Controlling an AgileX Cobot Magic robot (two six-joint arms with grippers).
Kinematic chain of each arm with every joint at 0, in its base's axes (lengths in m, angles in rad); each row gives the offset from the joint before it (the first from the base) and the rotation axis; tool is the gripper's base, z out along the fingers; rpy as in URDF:
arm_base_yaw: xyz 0 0 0.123 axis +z
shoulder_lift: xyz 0 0 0 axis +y
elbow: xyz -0.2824 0 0.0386 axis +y
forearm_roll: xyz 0.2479 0 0.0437 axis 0.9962 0 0.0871
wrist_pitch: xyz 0 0 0 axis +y
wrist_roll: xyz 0.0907 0 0.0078 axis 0.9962 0 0.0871
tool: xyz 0 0 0 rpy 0 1.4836 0
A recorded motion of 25 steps. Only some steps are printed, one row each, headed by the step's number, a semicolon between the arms.
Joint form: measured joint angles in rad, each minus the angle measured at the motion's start. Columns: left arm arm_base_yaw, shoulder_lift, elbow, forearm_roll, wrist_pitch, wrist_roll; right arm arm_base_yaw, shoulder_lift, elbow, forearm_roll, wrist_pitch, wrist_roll.
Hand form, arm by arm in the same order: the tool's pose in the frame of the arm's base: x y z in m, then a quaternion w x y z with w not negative. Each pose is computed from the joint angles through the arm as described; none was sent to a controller.
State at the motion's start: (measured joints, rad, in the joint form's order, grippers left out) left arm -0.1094 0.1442 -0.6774 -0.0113 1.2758 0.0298; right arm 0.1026 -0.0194 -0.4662 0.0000 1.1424 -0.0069
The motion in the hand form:
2: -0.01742 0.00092 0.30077 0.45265 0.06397 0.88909 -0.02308; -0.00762 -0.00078 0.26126 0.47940 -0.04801 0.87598 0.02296
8: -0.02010 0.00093 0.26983 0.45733 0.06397 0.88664 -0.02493; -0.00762 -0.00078 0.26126 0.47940 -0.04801 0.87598 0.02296
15: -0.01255 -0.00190 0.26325 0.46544 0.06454 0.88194 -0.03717; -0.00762 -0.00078 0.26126 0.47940 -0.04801 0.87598 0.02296
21: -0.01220 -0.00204 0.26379 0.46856 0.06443 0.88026 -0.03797; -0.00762 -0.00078 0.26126 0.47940 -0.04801 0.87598 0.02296
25: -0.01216 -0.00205 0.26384 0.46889 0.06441 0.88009 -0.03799; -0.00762 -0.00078 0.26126 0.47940 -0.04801 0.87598 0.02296
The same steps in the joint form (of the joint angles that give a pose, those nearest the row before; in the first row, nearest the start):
2: 0.0000 -0.0569 0.0316 0.0000 0.0000 0.0023; 0.0000 0.0000 0.0000 0.0001 0.0000 0.0000
8: 0.0000 -0.1625 0.1483 -0.0034 -0.0218 0.0023; 0.0000 0.0000 0.0000 0.0001 0.0000 0.0000
15: 0.0000 -0.1624 0.1903 -0.0272 -0.0834 0.0022; 0.0000 0.0000 0.0000 0.0001 0.0000 0.0000
21: -0.0001 -0.1624 0.1903 -0.0285 -0.0905 0.0022; 0.0000 0.0000 0.0000 0.0001 0.0000 0.0000
25: 0.0000 -0.1624 0.1903 -0.0286 -0.0913 0.0023; 0.0000 0.0000 0.0000 0.0001 0.0000 0.0000

